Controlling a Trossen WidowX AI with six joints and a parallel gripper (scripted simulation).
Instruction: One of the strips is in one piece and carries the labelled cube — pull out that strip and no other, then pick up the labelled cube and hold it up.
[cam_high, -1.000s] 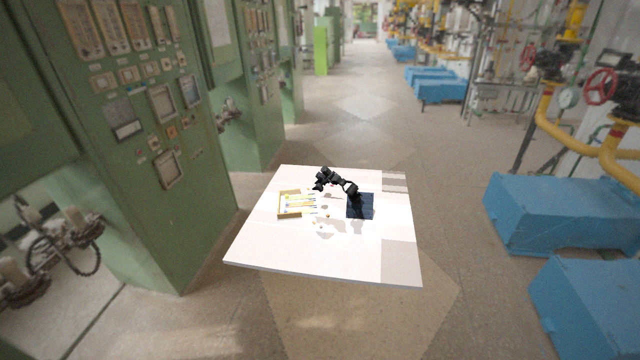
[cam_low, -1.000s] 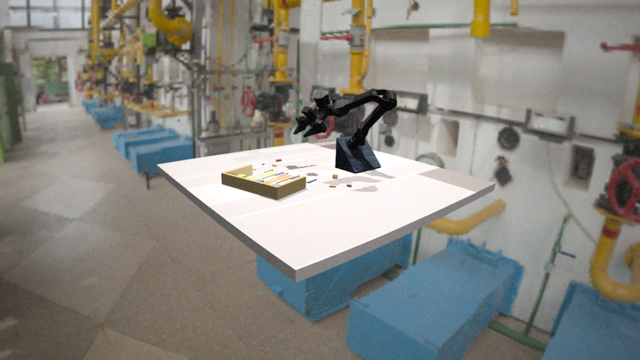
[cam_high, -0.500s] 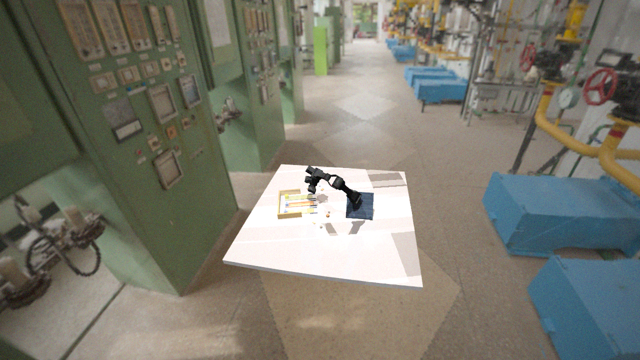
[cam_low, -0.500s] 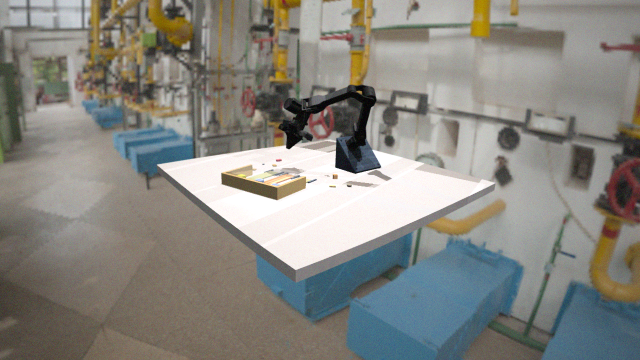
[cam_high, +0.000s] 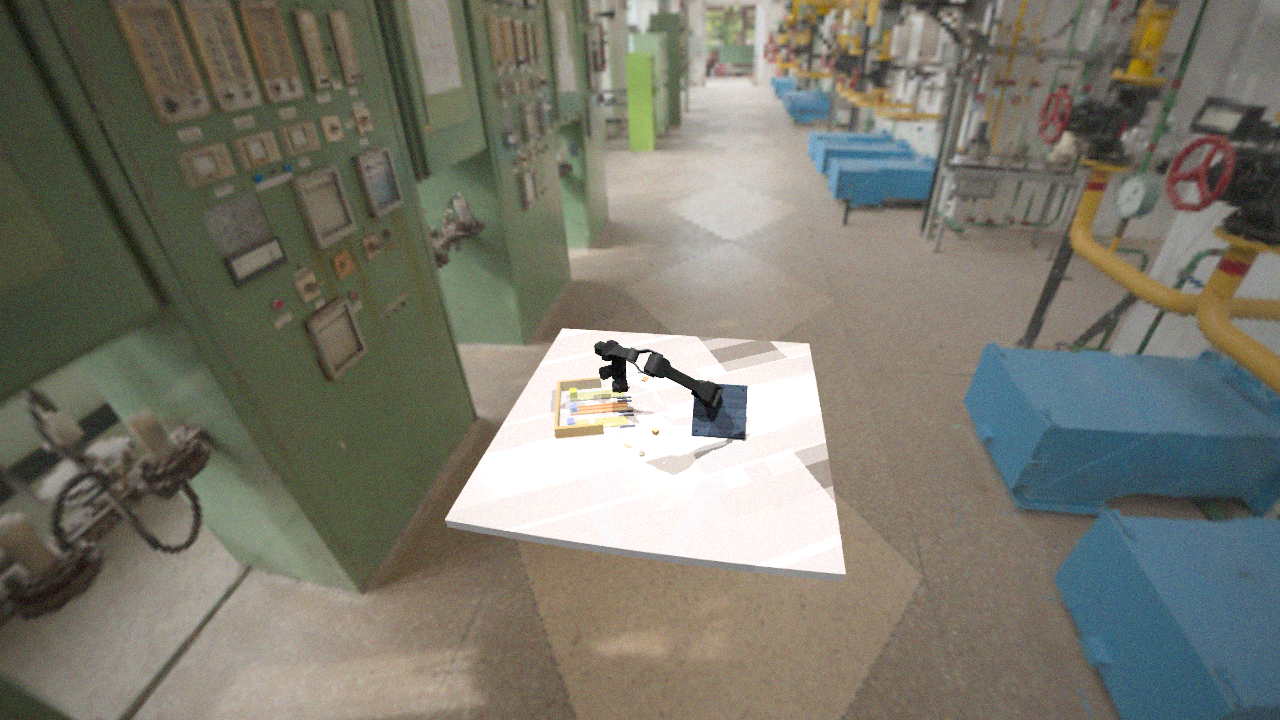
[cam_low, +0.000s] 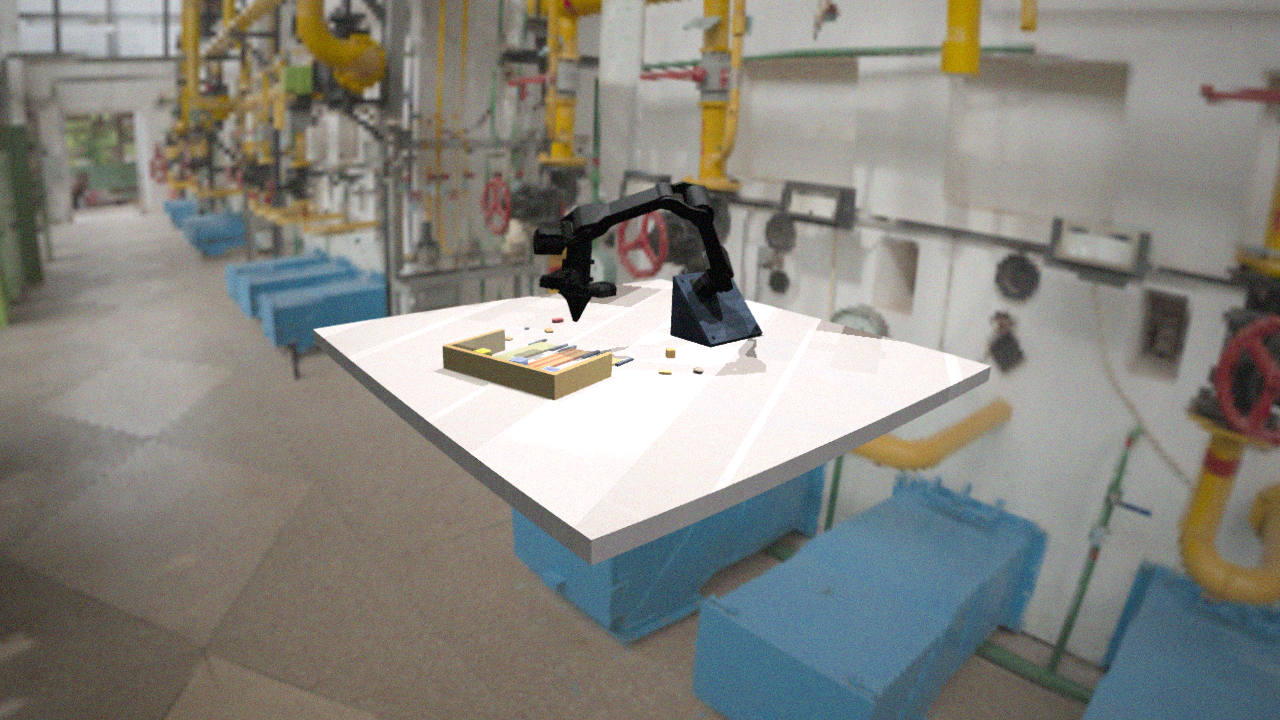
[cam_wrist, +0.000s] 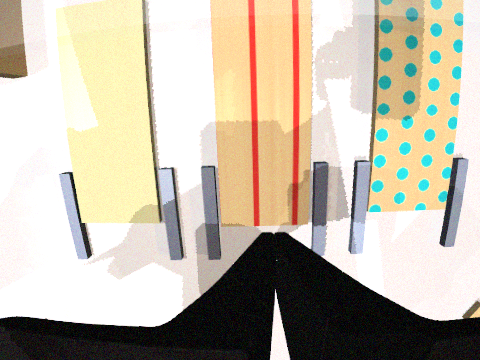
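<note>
The pale yellow strip lies 10 cm to the left of my gripper tip, 8 cm below it and 1 cm ahead of it.
</note>
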